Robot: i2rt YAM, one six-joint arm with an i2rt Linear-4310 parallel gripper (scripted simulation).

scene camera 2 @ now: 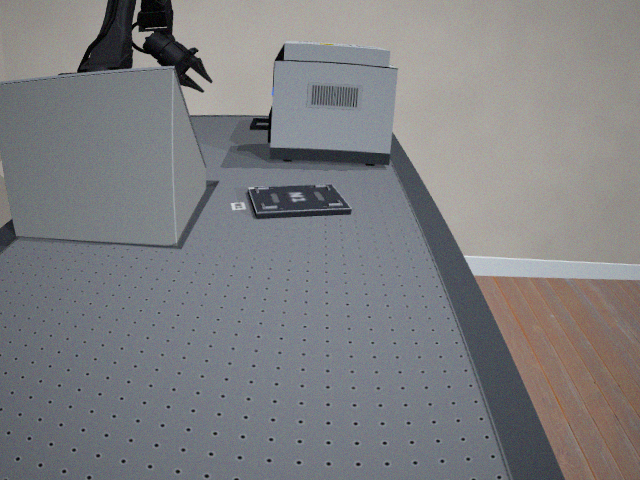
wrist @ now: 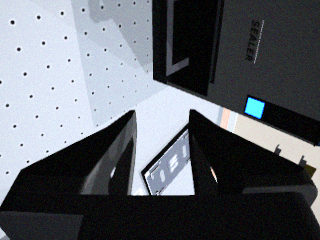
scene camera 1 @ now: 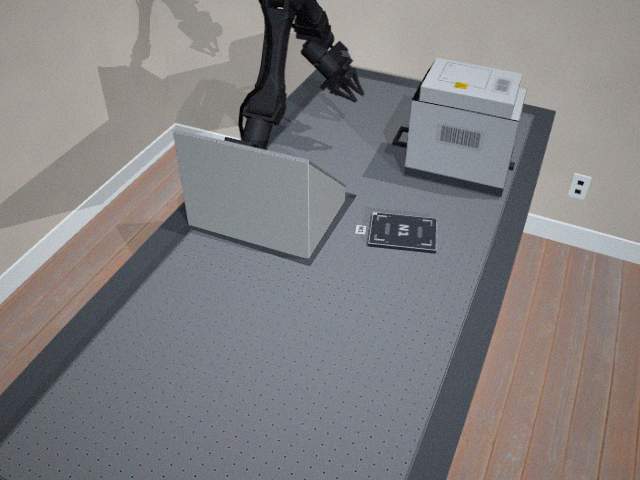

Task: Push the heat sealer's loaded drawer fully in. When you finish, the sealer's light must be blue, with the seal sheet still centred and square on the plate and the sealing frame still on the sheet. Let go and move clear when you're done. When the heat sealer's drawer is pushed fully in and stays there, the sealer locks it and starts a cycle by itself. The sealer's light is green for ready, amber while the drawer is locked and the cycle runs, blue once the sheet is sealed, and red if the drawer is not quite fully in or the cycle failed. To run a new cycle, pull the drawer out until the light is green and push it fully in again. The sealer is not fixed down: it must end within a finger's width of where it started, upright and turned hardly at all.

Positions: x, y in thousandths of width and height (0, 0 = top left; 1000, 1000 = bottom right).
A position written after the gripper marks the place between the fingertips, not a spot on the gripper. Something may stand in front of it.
gripper: scene camera 2 324, 182; wrist 508, 498; scene camera 1 562, 205
heat sealer: scene camera 2 518, 216; wrist 811, 277; scene camera 1 721, 278
